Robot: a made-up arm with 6 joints.
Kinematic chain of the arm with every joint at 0, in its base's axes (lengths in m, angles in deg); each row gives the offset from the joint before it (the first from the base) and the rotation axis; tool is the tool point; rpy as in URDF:
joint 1: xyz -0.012 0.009 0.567 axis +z
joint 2: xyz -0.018 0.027 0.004 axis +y
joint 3: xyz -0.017 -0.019 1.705 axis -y
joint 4: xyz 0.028 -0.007 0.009 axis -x
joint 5: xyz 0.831 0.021 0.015 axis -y
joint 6: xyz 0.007 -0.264 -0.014 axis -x
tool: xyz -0.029 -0.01 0 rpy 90 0 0
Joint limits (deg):
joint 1: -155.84..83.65
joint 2: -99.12..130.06
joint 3: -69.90..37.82
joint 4: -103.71..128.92
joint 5: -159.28..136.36
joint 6: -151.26..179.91
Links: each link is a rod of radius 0.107 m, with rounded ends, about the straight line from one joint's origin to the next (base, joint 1, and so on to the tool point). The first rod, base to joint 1, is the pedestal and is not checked.
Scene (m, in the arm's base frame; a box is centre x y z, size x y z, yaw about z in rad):
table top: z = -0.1
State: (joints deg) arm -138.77 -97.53 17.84 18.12 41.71 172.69
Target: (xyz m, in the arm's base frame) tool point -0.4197 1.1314 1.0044
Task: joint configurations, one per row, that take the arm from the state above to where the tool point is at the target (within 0.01 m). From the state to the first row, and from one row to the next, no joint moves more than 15 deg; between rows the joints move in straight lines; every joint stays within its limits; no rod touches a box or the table.
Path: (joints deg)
1: -127.27 -97.45 5.00 14.65 41.95 172.83
2: -115.76 -97.36 -7.83 11.18 42.18 172.96
3: -104.26 -97.28 -20.67 7.72 42.42 173.10
4: -92.75 -97.20 -33.51 4.25 42.66 173.24
5: -81.25 -97.12 -46.34 0.78 42.90 173.38

